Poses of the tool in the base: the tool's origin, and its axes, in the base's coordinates. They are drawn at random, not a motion.
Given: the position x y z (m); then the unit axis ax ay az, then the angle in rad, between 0 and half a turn.
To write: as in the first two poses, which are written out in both.
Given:
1: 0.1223, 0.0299, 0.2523, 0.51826, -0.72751, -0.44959, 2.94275
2: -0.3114, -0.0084, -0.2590, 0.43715, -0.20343, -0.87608, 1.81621
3: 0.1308, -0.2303, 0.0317, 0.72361, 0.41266, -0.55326, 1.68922
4: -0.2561, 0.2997, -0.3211, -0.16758, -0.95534, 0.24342, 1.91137
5: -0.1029, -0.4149, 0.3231, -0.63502, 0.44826, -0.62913, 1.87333
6: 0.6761, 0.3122, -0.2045, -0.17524, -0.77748, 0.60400, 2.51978
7: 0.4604, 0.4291, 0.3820, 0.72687, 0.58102, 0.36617, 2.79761
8: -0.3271, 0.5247, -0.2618, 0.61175, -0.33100, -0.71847, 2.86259
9: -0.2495, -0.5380, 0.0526, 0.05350, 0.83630, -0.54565, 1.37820
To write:
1: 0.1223, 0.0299, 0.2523, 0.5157, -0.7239, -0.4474, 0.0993
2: -0.3114, -0.0084, -0.2590, 0.3446, -0.1604, -0.6906, 0.6152
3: 0.1308, -0.2303, 0.0317, 0.5411, 0.3086, -0.4137, 0.6640
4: -0.2561, 0.2997, -0.3211, -0.1369, -0.7802, 0.1988, 0.5770
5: -0.1029, -0.4149, 0.3231, -0.5116, 0.3611, -0.5068, 0.5925
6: 0.6761, 0.3122, -0.2045, -0.1668, -0.7402, 0.5750, 0.3059
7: 0.4604, 0.4291, 0.3820, 0.7161, 0.5724, 0.3608, 0.1711
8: -0.3271, 0.5247, -0.2618, 0.6058, -0.3278, -0.7115, 0.1390
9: -0.2495, -0.5380, 0.0526, 0.0340, 0.5318, -0.3469, 0.7718
